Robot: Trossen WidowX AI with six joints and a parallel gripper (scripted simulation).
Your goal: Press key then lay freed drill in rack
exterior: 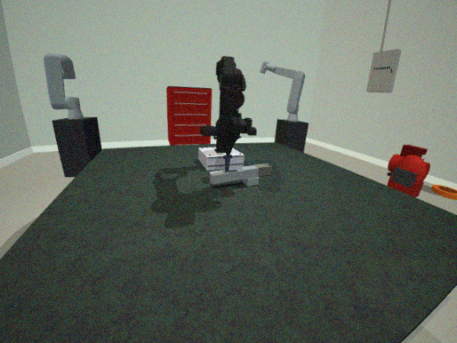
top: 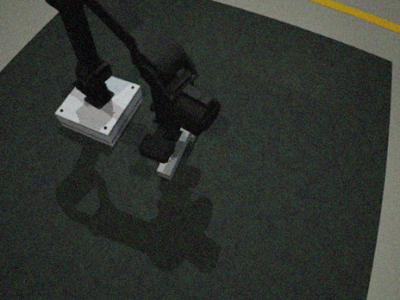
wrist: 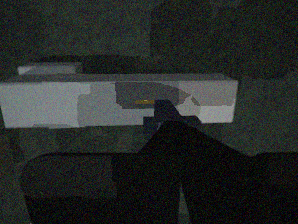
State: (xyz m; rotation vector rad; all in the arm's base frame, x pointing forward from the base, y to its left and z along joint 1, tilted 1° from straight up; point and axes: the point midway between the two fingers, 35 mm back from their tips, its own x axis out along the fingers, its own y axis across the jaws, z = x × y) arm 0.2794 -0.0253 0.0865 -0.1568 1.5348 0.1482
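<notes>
Right now the key is 3 cm below my gripper tip. The rest, counted from my gripper tip: grey housing 8 cm below, 4 cm to the left, 1 cm behind; then rack 19 cm to the left, 12 cm behind, 10 cm below; then drill 7 cm below, 6 cm to the left, 2 cm behind.
</notes>
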